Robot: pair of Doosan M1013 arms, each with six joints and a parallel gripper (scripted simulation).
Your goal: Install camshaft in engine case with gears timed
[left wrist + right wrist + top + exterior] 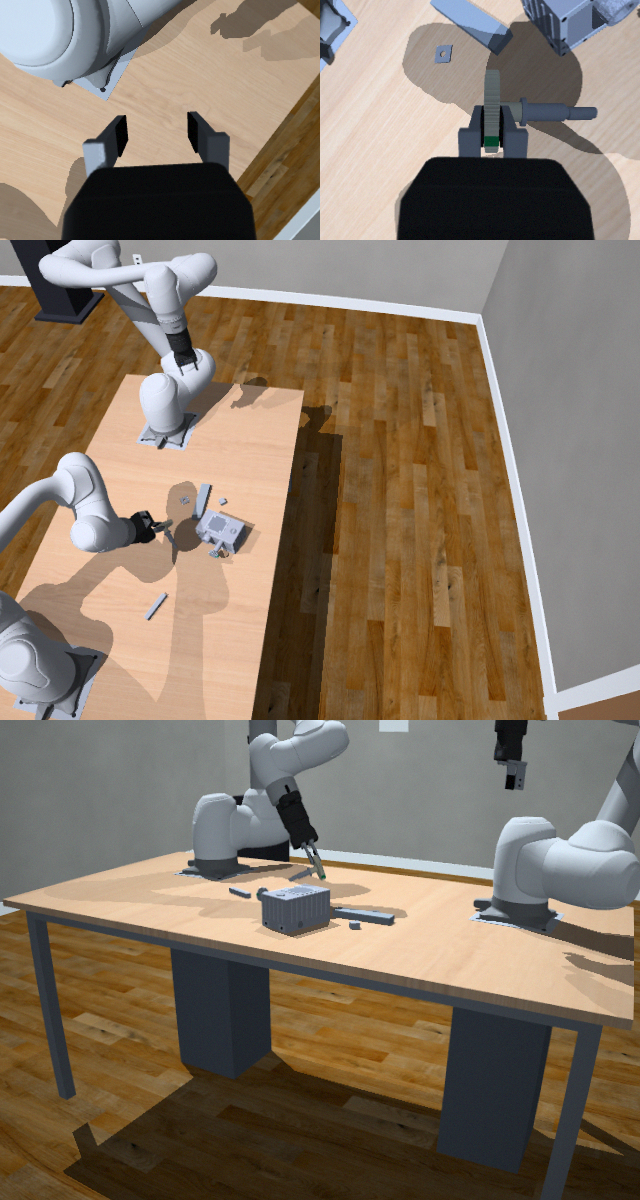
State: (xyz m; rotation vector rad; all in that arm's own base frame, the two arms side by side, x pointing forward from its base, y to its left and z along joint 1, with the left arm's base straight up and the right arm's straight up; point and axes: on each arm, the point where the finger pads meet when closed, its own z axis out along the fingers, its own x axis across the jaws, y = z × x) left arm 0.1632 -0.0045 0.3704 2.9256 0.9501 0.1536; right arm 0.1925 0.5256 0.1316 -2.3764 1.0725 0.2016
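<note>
My right gripper is now 200 mm short of the small crank gear, 40 mm to the left of it and 70 mm above it. The rest, counted from my right hand: small block: 150 mm ahead, 210 mm to the left, 120 mm below; long grey bar: 70 mm ahead, 190 mm to the left, 120 mm below; small holed plate: 190 mm to the left, 130 mm below.
</note>
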